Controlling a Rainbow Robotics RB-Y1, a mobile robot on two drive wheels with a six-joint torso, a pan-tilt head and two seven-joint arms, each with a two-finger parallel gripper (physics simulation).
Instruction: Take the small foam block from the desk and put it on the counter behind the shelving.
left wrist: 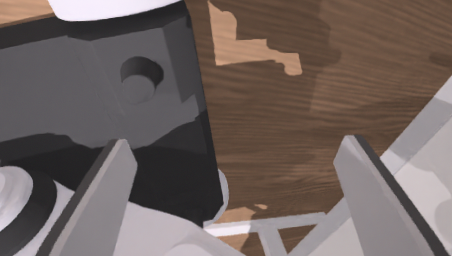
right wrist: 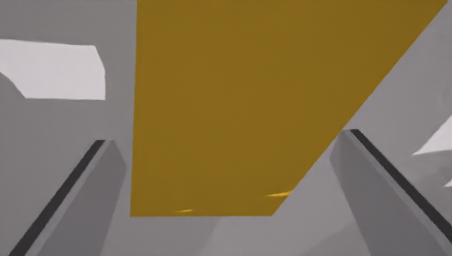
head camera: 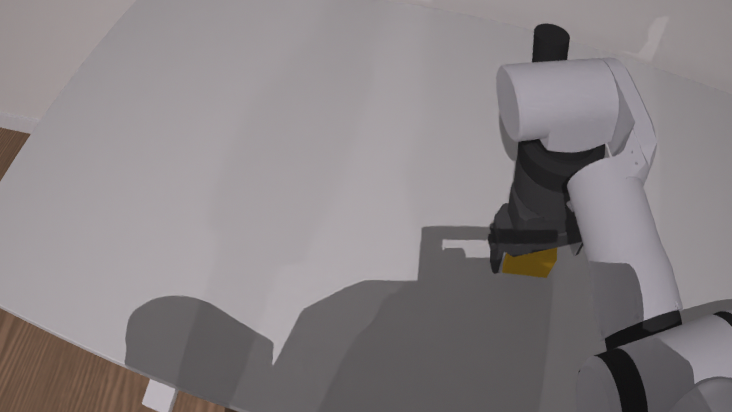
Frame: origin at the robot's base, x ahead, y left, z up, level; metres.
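Seen in the pictures: left gripper, between the fingertips: [left wrist: 234, 150]; right gripper, between the fingertips: [right wrist: 228, 149] [head camera: 535, 257].
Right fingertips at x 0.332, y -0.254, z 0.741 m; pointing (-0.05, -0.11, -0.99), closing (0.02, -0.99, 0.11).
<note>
A point is followed by its place in that frame.
A yellow foam block [head camera: 530, 263] @(x 0.321, y -0.241, z 0.750 m) [right wrist: 225, 75] @(x 0.386, y -0.248, z 0.766 m) lies on the light grey desk [head camera: 307, 153] @(x 0.533, y 0.008, z 0.721 m) [right wrist: 55, 125] @(x 0.340, y -0.175, z 0.721 m), partly hidden by my right gripper in the head view. My right gripper [head camera: 536, 262] @(x 0.332, y -0.254, z 0.741 m) [right wrist: 228, 149] @(x 0.332, y -0.254, z 0.741 m) is open, pointing down over the block. In the right wrist view the block's large face reaches in between the two fingers, its lower right edge close to the right-hand fingertip; neither finger grips it. My left gripper [left wrist: 234, 150] @(x 0.071, y 0.224, z 0.411 m) is open and empty, above the wooden floor. The counter and the shelving do not show.
In the left wrist view, the robot's dark base [left wrist: 60, 95] @(x -0.126, y 0.150, z 0.170 m) is at the left, a pale slanted surface [left wrist: 430, 165] @(x 0.849, y -0.399, z 0.155 m) at the right and a white bar [left wrist: 270, 224] at the bottom. In the head view, a wall [head camera: 46, 46] @(x 1.309, y 0.844, z 0.474 m) rises behind the desk and wooden floor [head camera: 56, 368] @(x 0.462, y 0.823, z 0.001 m) shows below its edge.
</note>
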